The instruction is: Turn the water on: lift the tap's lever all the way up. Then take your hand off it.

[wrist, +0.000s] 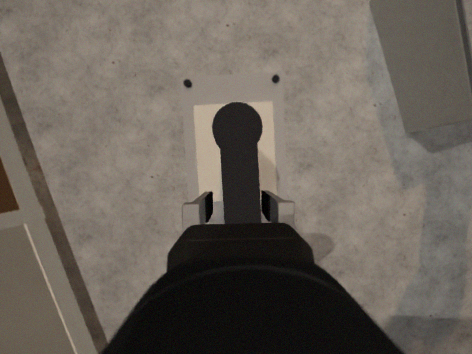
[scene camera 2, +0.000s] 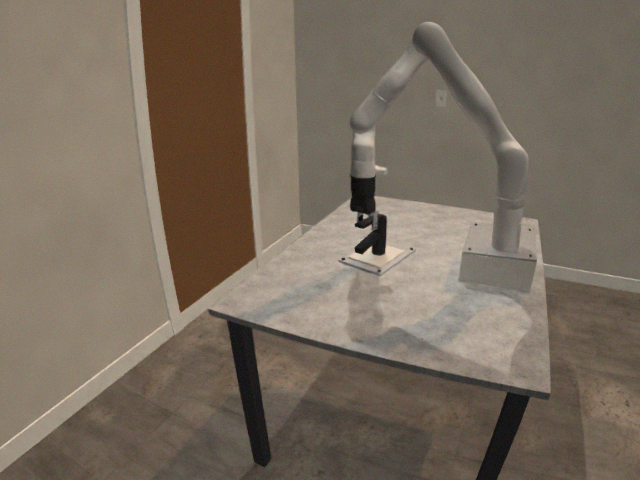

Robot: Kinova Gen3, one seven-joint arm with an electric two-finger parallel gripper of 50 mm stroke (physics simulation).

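Frame: origin at the arm's base, x right, y ahead, z up, level; centimetres.
Seen in the pictures: gripper, between the fingertips: [wrist: 237,201] [scene camera 2: 367,227]; arm's base, origin of its link: [scene camera 2: 505,245].
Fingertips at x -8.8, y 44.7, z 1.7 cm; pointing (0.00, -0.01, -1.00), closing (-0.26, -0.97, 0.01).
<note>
Pixels of each thing's middle, then the offset from my fingertips to it. "*": a spot on its surface instead. Level surfaces: height alone.
- black tap, a spot on its surface: [wrist: 237,122] * dx +7.3, dy -2.1, dz +1.8 cm
- grey base plate, middle of its body: [wrist: 235,146] [scene camera 2: 378,254] dx +6.8, dy -1.9, dz -12.3 cm
- grey stone-like table, height of its surface: dz -12.9 cm
A black tap [scene camera 2: 381,238] [wrist: 237,122] stands upright on a cream and grey base plate [scene camera 2: 379,270] [wrist: 230,87]. Its spout [scene camera 2: 368,241] sticks out toward the left in the scene view. Its lever [scene camera 2: 362,223] [wrist: 240,175] reaches out from the column top, above the spout and apart from it. My gripper [scene camera 2: 367,222] [wrist: 237,201] points down over the lever. It is open, with one finger on each side of the lever and a gap on both sides in the wrist view. The lever's outer end is hidden behind the gripper body in the wrist view.
The tap's plate lies on a grey stone-like table [scene camera 2: 310,304] [wrist: 100,150]. The arm's box-shaped base [scene camera 2: 496,269] [wrist: 425,65] stands at the right. A wall with a brown door panel [scene camera 2: 201,155] is beyond the table's left edge.
</note>
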